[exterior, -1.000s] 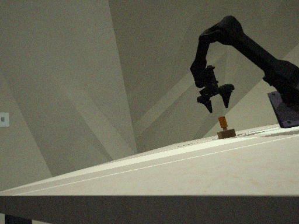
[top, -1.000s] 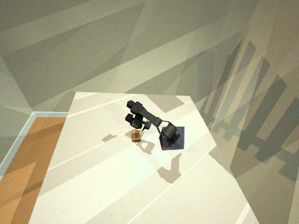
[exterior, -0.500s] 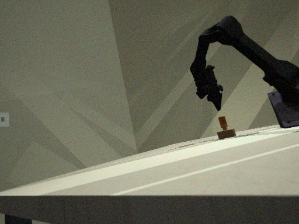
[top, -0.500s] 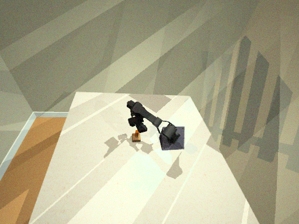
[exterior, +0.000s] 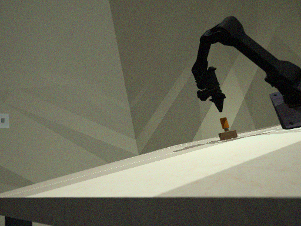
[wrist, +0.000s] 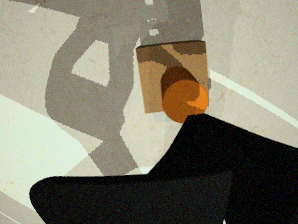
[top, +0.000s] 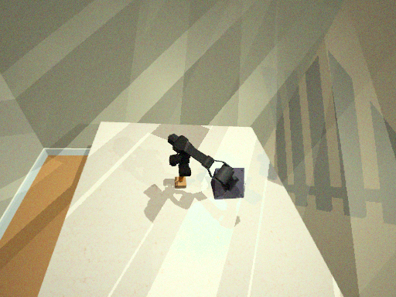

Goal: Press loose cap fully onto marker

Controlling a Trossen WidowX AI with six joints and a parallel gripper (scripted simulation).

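Now: gripper tip 5 cm above the orange cap. From my gripper tip the other things lie so: tan holder block 11 cm below.
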